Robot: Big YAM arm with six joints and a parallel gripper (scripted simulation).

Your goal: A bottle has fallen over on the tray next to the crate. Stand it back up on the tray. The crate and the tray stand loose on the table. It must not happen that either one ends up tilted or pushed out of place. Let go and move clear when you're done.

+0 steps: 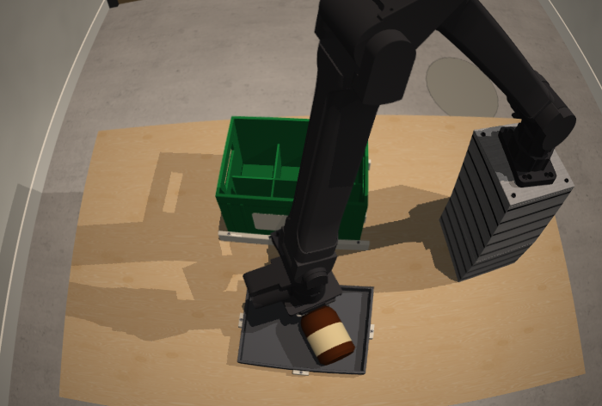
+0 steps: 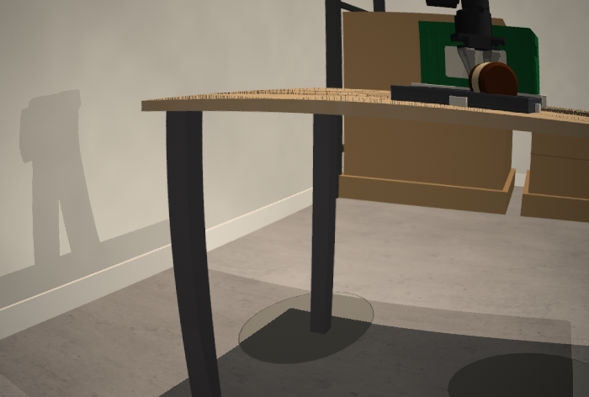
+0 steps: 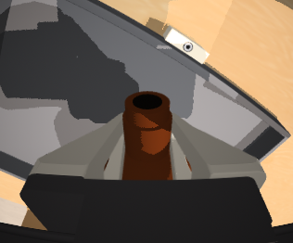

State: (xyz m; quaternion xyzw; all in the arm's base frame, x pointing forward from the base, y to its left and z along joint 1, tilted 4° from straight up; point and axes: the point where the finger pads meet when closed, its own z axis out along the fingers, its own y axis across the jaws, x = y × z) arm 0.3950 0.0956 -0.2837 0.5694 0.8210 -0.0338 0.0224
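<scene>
The brown bottle lies 20 mm behind my hand and 50 mm to the left of it. Also, from my hand: dark tray 10 mm ahead, 50 mm to the left, 30 mm below; then green crate 10 mm ahead, 240 mm to the right, 40 mm above.
</scene>
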